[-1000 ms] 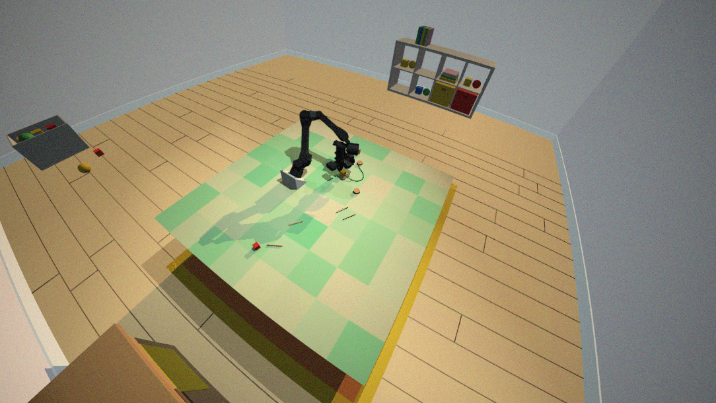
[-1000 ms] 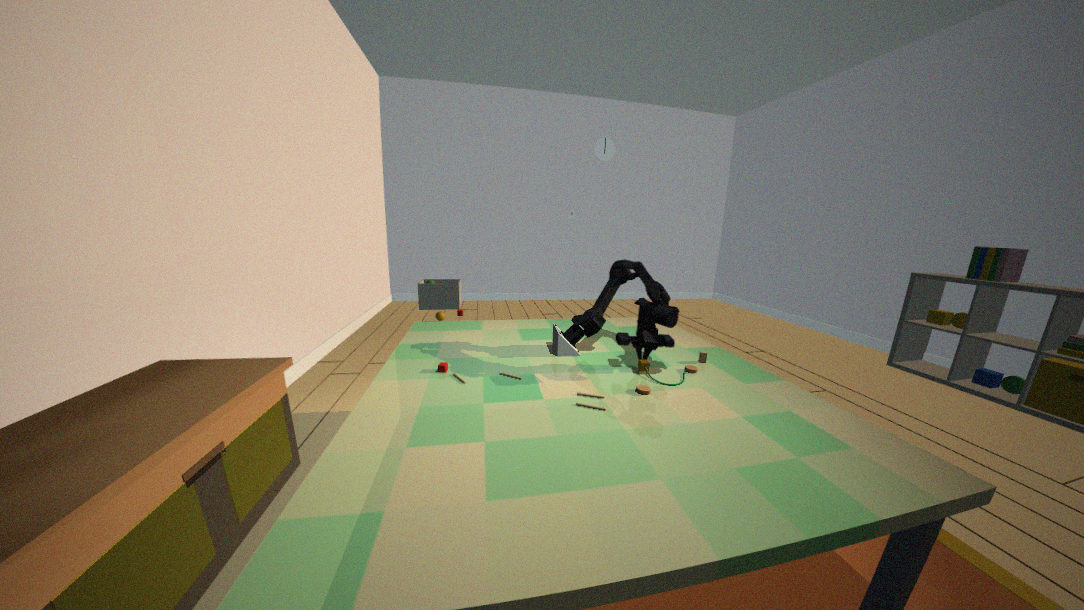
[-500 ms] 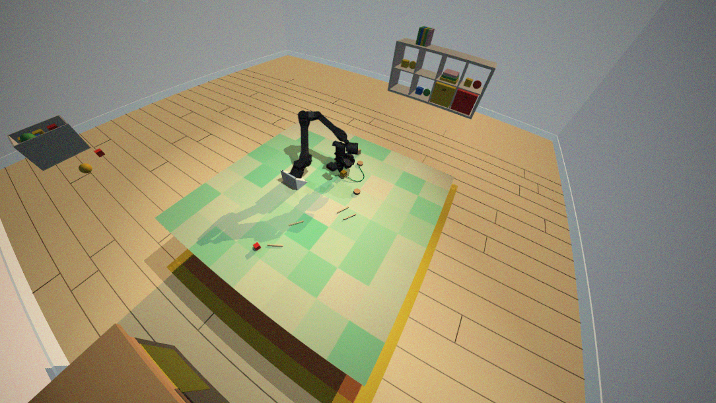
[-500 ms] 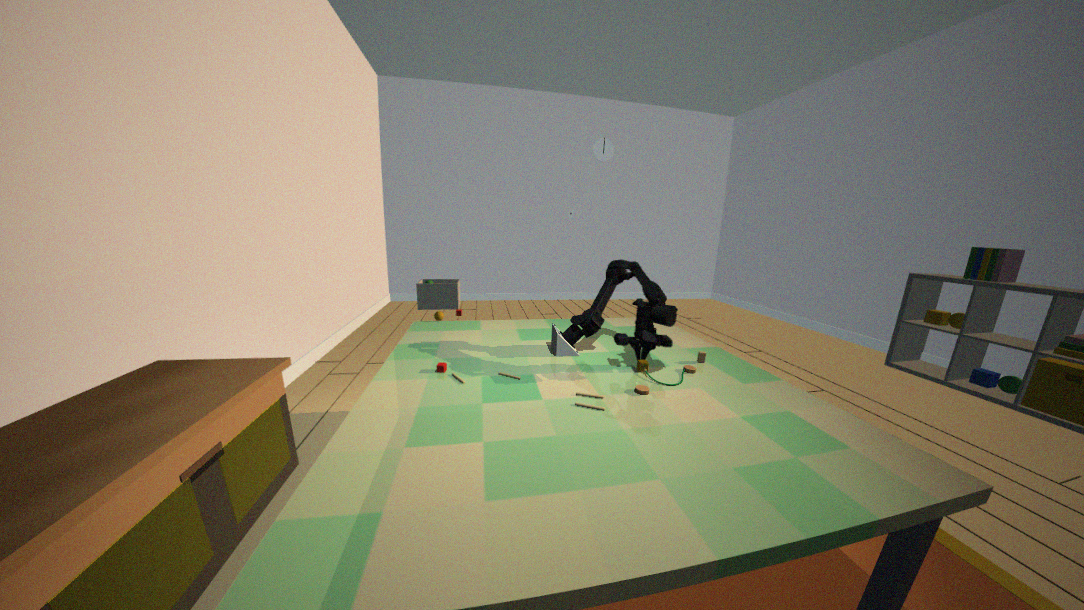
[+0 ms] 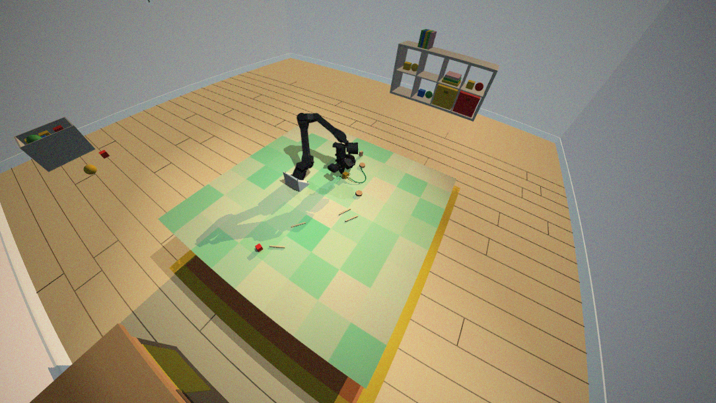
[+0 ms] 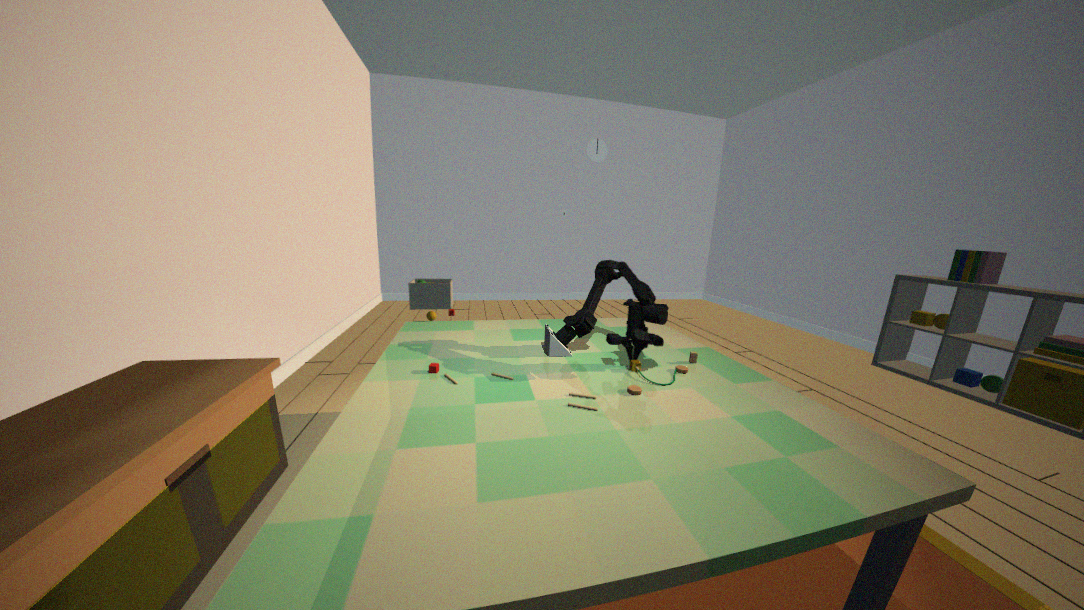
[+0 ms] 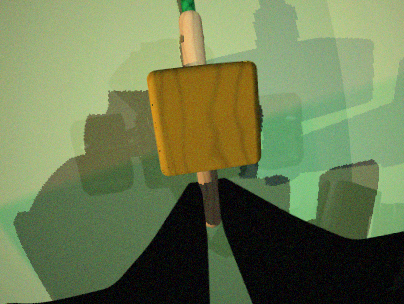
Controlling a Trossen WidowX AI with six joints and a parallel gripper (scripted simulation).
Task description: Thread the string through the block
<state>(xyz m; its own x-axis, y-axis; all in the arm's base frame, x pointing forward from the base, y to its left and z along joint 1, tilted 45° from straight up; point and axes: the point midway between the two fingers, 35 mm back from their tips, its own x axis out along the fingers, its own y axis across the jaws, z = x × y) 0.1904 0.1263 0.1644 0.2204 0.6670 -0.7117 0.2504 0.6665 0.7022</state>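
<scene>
The yellow wooden block is 30 mm ahead of my gripper tip, 10 mm to the right of it and 10 mm above it. The rest, counted from my gripper tip: wooden disc: 170 mm ahead, 100 mm to the right; thin wooden stick: 40 mm ahead, 10 mm to the right, 10 mm above; round wooden button: 70 mm ahead, 150 mm to the left.
</scene>
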